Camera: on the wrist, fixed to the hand. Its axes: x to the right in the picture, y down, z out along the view.
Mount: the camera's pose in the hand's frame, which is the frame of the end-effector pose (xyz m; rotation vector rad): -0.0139 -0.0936 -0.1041 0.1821 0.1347 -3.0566
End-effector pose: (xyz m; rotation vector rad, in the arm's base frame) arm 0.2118 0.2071 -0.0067 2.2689 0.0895 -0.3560
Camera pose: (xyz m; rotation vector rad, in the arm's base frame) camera 0.2051 0.3476 -0.0057 -0.0836 -2.5671 1.0617
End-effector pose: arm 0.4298 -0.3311 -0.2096 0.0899 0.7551 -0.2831
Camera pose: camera 0.3245 -0.3988 -0.2737 0.8872 -0.2623 2.7479
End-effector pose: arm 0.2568 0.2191 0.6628 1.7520 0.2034 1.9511
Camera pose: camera 0.1821 0.3160 0.5934 -0.1488 1.5668 -0.4500
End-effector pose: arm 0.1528 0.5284 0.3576 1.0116 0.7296 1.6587
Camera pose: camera 0.1041 0.5443 0.2266 -0.6446 1.1127 -1.0823
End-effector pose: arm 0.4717 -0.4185 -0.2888 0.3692 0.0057 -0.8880
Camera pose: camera 0.4072 -0.4285 -0.4134 -0.1907 -0.4817 2.2547
